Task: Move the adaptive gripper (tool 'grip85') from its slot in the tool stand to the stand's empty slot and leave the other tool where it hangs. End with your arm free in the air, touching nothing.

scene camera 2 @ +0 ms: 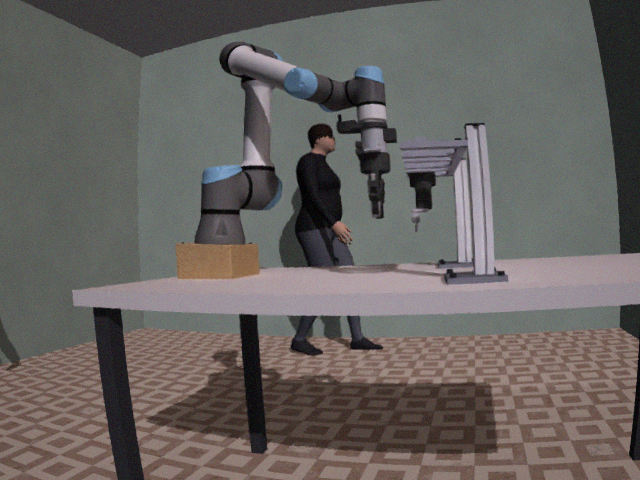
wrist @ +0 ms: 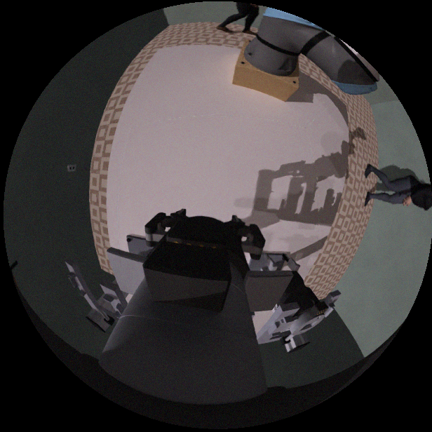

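Pixels of known places: hand, its tool point: [scene camera 2: 374,147]; arm's base, origin of its link: [scene camera 2: 219,243].
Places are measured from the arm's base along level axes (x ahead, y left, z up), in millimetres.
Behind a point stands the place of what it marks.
The adaptive gripper, my gripper [scene camera 2: 377,209] [wrist: 208,218], is mounted on the arm's wrist and points down. Its two fingers stand apart in the wrist view, with no object visible between them. It hangs in the air in front of the tool stand [scene camera 2: 481,206] @[x 774, y -129, z 50 mm] [wrist: 270,287], with a visible gap to the stand's rails in the scene view. The other tool [scene camera 2: 423,192] @[x 552, y 212, z 118 mm] [wrist: 303,295], a dark body with small light fingers, hangs upright under the rails; it is to the right of my gripper in the wrist view. The empty slots are hard to tell apart.
The stand's feet rest on the pale table [scene camera 2: 310,297] @[x 508, y -361, z -102 mm] [wrist: 200,135]. The arm's base sits on a wooden block [scene camera 2: 217,260] @[x 54, y -77, z -46 mm] [wrist: 260,80] on the table. A person in black [scene camera 2: 317,191] walks behind the table. People also show at the top and right of the wrist view.
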